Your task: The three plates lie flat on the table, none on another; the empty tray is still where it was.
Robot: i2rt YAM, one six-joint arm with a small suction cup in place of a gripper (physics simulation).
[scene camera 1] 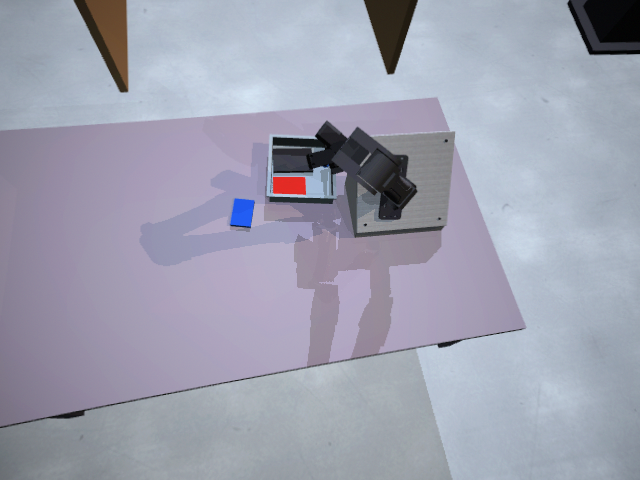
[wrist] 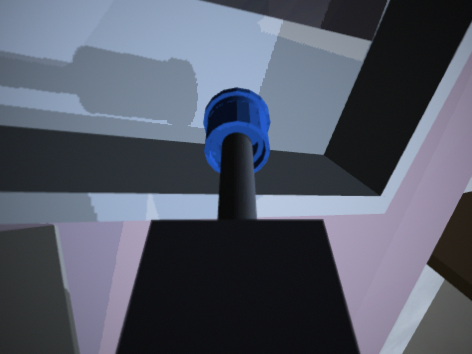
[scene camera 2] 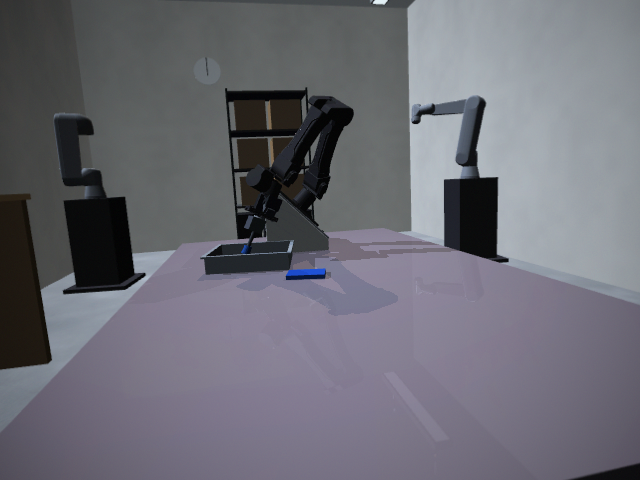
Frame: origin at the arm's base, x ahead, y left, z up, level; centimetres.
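Where they show: hand, tool point: (wrist: 236,118) (scene camera 2: 245,253); arm's base, link origin: (scene camera 2: 296,208).
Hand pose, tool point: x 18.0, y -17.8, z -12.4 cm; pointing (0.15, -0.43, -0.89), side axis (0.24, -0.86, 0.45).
Note:
Things, the pixels of their top centre, and the offset from my tool point.
- blue plate, top centre: (scene camera 2: 306,272) (scene camera 1: 242,212) dx +28.4, dy +17.9, dz -0.8 cm
- tray, top centre: (scene camera 2: 251,247) (scene camera 1: 302,165) dx +8.4, dy +2.9, dz +3.2 cm
- red plate, top centre: (scene camera 1: 289,186) dx +12.9, dy +8.8, dz -0.5 cm
- dark grey plate, top centre: (scene camera 1: 292,159) dx +11.2, dy -2.1, dz -0.5 cm
The blue plate (scene camera 1: 241,212) (scene camera 2: 306,274) lies flat on the table, a little apart from the tray (scene camera 1: 269,173) (scene camera 2: 248,264) (wrist: 310,204). The red plate (scene camera 1: 289,186) lies inside the tray, along its side nearest the blue plate. The dark grey plate (scene camera 1: 291,161) (wrist: 312,11) lies beside the red one in the tray; the wrist view shows part of it. My suction cup (scene camera 1: 326,165) (scene camera 2: 246,249) (wrist: 237,120) is low inside the tray, at the end near my base, over bare tray floor and apart from the plates. No plate hangs from it. The arm hides part of the tray in scene camera 1.
My arm's sloped base block (scene camera 1: 426,180) (scene camera 2: 294,227) stands close beside the tray. The tray walls rise around the cup. Beyond the table stand two grey arms on black pedestals (scene camera 2: 98,242) (scene camera 2: 471,217), and a brown cabinet (scene camera 2: 18,284) at the left.

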